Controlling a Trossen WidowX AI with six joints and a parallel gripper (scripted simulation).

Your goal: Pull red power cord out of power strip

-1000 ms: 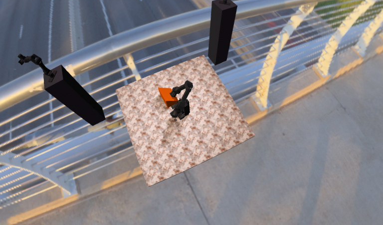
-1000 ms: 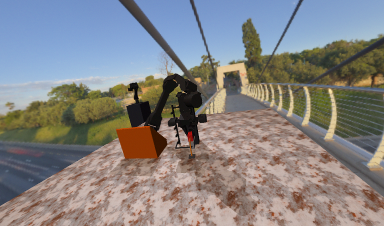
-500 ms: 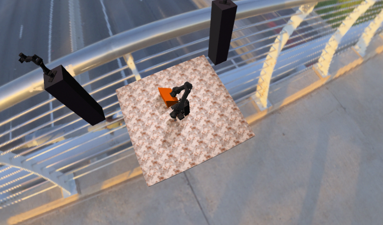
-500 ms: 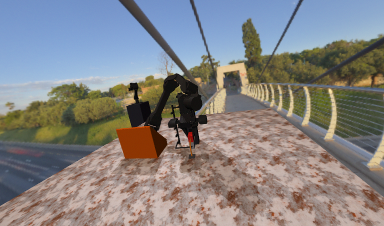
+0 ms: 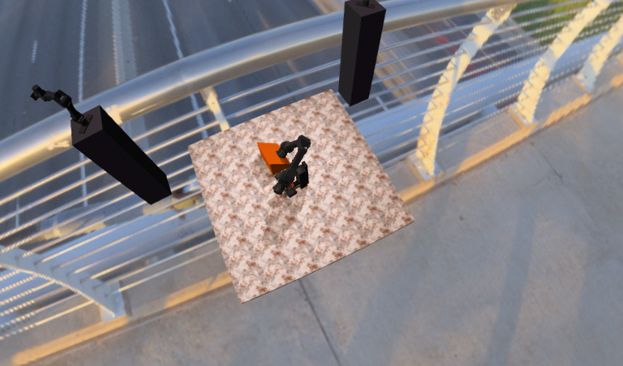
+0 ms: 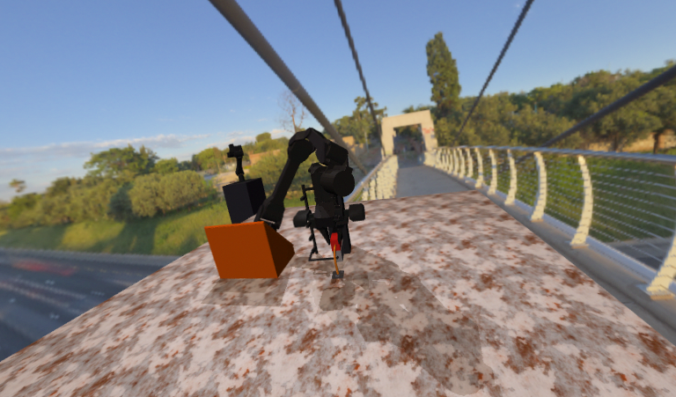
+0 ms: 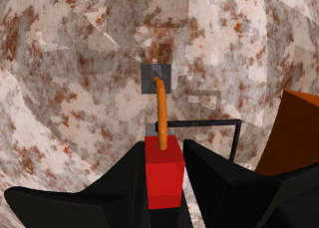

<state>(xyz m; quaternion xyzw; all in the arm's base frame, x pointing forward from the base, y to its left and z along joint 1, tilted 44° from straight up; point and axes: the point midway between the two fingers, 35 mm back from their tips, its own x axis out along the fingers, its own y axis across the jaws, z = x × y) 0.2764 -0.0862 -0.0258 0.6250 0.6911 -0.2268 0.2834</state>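
My gripper tip is now 5 cm to the right of the red plug and 1 cm past it.
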